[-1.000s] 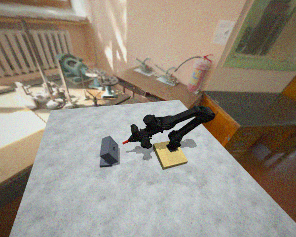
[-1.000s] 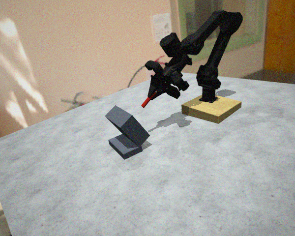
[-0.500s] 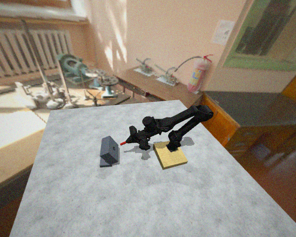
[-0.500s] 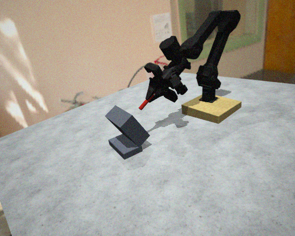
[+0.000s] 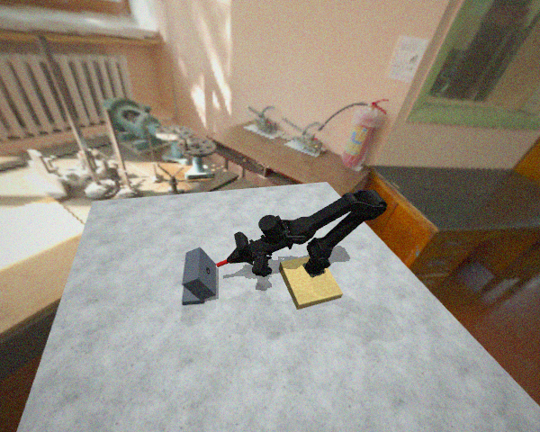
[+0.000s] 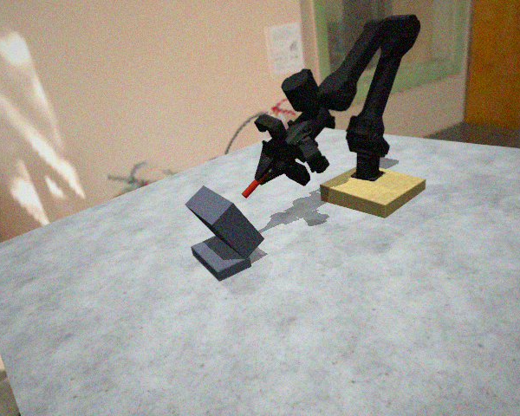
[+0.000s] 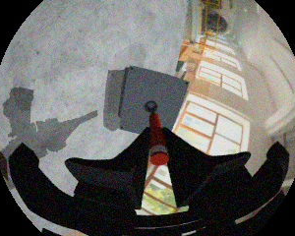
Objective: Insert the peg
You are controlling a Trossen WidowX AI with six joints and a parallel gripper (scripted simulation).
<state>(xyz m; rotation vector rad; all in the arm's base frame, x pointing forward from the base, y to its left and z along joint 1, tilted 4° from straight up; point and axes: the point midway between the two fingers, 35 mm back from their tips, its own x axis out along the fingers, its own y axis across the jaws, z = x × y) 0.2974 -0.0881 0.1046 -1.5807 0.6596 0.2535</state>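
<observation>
My gripper tip is 90 mm short of the grey sloped panel, 30 mm to the left of it and 50 mm above it. Also, from my gripper tip: red round peg (10 mm behind, 10 mm above); grey foot plate (110 mm ahead, 40 mm to the right, 130 mm below).
</observation>
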